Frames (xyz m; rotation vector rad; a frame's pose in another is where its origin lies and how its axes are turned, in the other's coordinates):
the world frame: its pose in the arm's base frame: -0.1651 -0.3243 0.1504 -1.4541 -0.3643 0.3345
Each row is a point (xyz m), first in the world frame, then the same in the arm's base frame.
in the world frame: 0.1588 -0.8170 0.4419
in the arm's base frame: -0.2141 0.0679 1.0058
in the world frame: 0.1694 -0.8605 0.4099
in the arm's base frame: -0.1906 0.0399 1.0470
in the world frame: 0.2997 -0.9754 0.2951
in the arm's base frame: -0.0232 -0.0166 1.1571
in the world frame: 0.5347 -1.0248 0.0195
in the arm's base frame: 0.3085 -0.1660 1.1930
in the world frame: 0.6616 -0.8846 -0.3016
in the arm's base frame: 0.5626 -0.3861 1.0323
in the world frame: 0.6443 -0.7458 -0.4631
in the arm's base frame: 0.6173 -0.5260 0.8804
